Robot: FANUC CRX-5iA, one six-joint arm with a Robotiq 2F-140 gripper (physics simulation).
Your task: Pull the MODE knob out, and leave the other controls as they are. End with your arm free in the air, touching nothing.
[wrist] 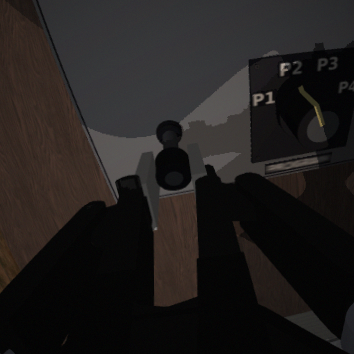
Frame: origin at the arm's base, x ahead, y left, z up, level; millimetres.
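Seen in the pictures: gripper, fingertip midpoint: [172, 164].
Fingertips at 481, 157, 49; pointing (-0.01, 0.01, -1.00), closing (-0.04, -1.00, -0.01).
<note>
Pixels of each thing's top centre, then the offset from my fingertips to it, as dx, dy, dz. "*": a spot on its surface instead.
- small black knob, middle of its top: [172, 175] +0, +0, +22
- black plate, surface spot: [260, 130] * +0, -79, -42
- large rotary dial, surface spot: [295, 112] * +16, -101, -14
- blurred label strip, surface spot: [298, 163] * -46, -118, -60
A small black knob [173, 169] with a round end stands out from the grey panel [125, 65] on a short stem with a round collar at its base. No label shows beside it, so I cannot read whether it is the MODE knob. My gripper [172, 164] is shut on this black knob, with one grey finger pad on its left side and the other on its right. The lower parts of the dark fingers cover the view below the knob.
To the right, a black plate [260, 130] carries a large rotary dial [295, 112] with a yellow pointer line and the marks P1, P2, P3 and P4. A blurred label strip [298, 163] lies under it. Brown wood [60, 125] shows left of the panel and below it.
</note>
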